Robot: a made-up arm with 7 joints. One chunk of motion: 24 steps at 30 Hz.
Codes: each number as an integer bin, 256 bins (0 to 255) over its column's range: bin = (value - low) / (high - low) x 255, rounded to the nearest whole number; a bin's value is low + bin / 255 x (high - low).
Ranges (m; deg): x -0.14..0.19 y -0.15..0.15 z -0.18..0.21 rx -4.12..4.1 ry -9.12..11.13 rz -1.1..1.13
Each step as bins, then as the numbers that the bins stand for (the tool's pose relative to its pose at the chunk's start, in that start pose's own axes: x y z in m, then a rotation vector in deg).
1 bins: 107 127 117 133 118 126
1 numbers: -0.0015 -0.0006 -0.0011 0.17 0.25 0.00
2 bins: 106 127 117 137 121 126
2 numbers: -0.0028 -0.0006 -0.0011 0.30 0.49 0.00
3 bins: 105 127 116 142 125 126
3 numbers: -0.0041 -0.0006 -0.0026 0.46 0.81 0.00
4 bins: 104 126 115 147 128 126
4 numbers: -0.0054 -0.0018 -0.0041 0.62 1.04 0.00
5 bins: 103 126 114 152 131 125
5 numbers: -0.0067 -0.0018 -0.0056 0.78 1.28 -0.01
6 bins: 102 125 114 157 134 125
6 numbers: -0.0080 -0.0029 -0.0056 0.94 1.52 -0.01
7 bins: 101 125 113 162 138 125
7 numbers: -0.0093 -0.0029 -0.0072 1.10 1.84 -0.01
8 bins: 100 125 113 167 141 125
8 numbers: -0.0106 -0.0029 -0.0072 1.26 2.08 -0.01
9 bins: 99 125 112 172 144 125
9 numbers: -0.0119 -0.0029 -0.0087 1.42 2.32 -0.01
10 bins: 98 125 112 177 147 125
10 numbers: -0.0132 -0.0029 -0.0087 1.59 2.55 -0.01
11 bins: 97 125 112 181 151 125
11 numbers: -0.0145 -0.0029 -0.0087 1.71 2.87 -0.01
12 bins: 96 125 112 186 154 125
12 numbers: -0.0158 -0.0029 -0.0087 1.88 3.11 -0.01
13 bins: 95 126 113 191 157 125
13 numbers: -0.0171 -0.0018 -0.0072 2.04 3.35 -0.01
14 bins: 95 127 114 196 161 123
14 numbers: -0.0171 -0.0006 -0.0056 2.20 3.67 -0.02
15 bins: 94 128 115 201 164 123
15 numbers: -0.0184 0.0006 -0.0041 2.36 3.90 -0.02
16 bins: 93 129 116 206 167 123
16 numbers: -0.0196 0.0018 -0.0026 2.52 4.14 -0.02
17 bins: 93 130 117 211 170 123
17 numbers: -0.0196 0.0029 -0.0011 2.68 4.38 -0.02
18 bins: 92 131 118 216 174 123
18 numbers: -0.0209 0.0041 0.0005 2.84 4.70 -0.02
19 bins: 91 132 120 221 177 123
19 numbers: -0.0222 0.0053 0.0035 3.00 4.94 -0.02
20 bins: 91 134 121 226 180 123
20 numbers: -0.0222 0.0076 0.0051 3.17 5.17 -0.02
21 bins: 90 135 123 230 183 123
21 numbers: -0.0235 0.0088 0.0081 3.29 5.41 -0.02
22 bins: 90 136 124 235 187 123
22 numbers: -0.0235 0.0100 0.0096 3.46 5.73 -0.02
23 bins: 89 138 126 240 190 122
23 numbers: -0.0248 0.0124 0.0127 3.62 5.97 -0.03
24 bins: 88 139 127 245 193 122
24 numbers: -0.0261 0.0135 0.0142 3.78 6.21 -0.03
